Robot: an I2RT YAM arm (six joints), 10 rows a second.
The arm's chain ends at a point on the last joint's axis. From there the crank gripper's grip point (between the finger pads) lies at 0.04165 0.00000 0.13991 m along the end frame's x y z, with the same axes.
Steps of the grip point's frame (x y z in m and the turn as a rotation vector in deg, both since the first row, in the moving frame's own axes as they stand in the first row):
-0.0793 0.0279 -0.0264 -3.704 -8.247 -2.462
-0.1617 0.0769 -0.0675 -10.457 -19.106 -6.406
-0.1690 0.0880 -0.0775 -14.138 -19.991 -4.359
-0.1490 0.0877 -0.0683 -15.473 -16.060 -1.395
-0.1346 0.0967 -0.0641 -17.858 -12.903 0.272
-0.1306 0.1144 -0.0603 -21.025 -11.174 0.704
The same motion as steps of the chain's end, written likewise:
-0.0590 0.0201 -0.0307 -3.704 -8.247 -2.462
-0.1151 0.0527 -0.0715 -10.457 -19.106 -6.406
-0.1204 0.0540 -0.0794 -14.138 -19.991 -4.359
-0.1096 0.0498 -0.0694 -15.473 -16.060 -1.395
-0.1027 0.0526 -0.0630 -17.858 -12.903 0.272
-0.1030 0.0627 -0.0562 -21.025 -11.174 0.704

